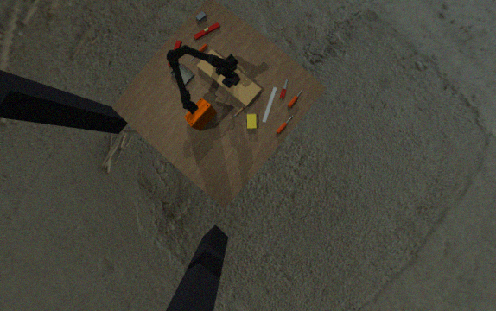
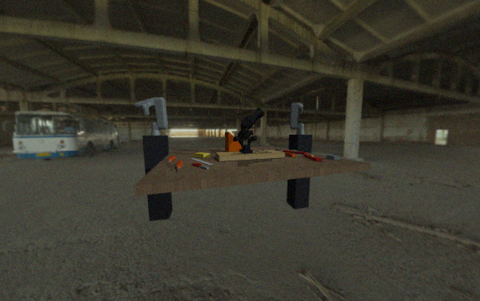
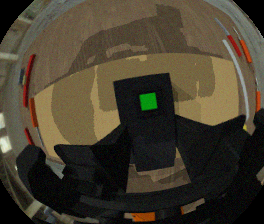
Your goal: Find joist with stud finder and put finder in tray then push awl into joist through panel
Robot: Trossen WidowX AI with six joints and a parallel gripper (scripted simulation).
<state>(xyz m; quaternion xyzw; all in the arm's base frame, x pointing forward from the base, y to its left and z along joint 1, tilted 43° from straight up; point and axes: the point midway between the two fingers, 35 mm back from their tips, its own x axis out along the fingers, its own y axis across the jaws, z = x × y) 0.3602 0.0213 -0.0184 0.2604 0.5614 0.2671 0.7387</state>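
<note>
Right now the grey tray is 250 mm behind my gripper tip, 330 mm to the left of it and 50 mm below it. The rest, counted from my gripper tip: green light: 20 mm ahead, 30 mm above; awl: 160 mm behind, 220 mm to the right, 60 mm below; white ruler: 80 mm ahead, 350 mm to the right, 60 mm below.
</note>
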